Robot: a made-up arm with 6 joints. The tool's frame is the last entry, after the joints.
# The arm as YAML. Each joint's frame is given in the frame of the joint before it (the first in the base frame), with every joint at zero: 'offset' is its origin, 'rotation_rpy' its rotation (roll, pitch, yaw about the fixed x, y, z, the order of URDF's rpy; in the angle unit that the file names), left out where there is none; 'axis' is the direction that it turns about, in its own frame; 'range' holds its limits. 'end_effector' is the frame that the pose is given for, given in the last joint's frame.
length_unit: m
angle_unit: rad
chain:
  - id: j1
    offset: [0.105, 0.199, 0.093]
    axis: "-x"
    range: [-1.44, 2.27]
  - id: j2
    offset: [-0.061, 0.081, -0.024]
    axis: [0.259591, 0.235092, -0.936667]
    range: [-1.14, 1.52]
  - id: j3
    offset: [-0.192, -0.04, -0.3]
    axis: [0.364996, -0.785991, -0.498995]
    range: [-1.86, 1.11]
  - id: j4
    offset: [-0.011, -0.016, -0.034]
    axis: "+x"
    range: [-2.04, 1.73]
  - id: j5
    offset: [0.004, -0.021, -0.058]
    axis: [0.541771, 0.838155, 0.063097]
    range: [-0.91, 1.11]
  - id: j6
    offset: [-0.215, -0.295, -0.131]
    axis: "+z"
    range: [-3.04, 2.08]
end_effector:
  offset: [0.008, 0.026, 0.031]
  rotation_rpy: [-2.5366, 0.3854, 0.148]
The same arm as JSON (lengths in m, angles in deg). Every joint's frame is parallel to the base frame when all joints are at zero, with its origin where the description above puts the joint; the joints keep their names.
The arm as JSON. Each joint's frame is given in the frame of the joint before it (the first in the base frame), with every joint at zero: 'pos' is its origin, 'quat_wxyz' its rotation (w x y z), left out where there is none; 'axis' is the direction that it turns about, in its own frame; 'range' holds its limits. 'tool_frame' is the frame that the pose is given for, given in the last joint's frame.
{"length_unit": "m", "angle_unit": "deg", "joints": [{"joint": "j1", "pos": [0.105, 0.199, 0.093], "axis": [-1.0, 0.0, 0.0], "range": [-82.51, 130.06]}, {"joint": "j2", "pos": [-0.061, 0.081, -0.024], "axis": [0.259591, 0.235092, -0.936667], "range": [-65.32, 87.09]}, {"joint": "j3", "pos": [-0.192, -0.04, -0.3], "axis": [0.364996, -0.785991, -0.498995], "range": [-106.57, 63.6]}, {"joint": "j4", "pos": [-0.011, -0.016, -0.034], "axis": [1.0, 0.0, 0.0], "range": [-116.88, 99.12]}, {"joint": "j5", "pos": [0.004, -0.021, -0.058], "axis": [0.541771, 0.838155, 0.063097], "range": [-52.14, 63.6]}, {"joint": "j6", "pos": [-0.215, -0.295, -0.131], "axis": [0.0, 0.0, 1.0], "range": [-174.18, 119.18]}], "tool_frame": {"pos": [0.008, 0.026, 0.031], "quat_wxyz": [0.278074, -0.938581, -0.012374, 0.203931]}}
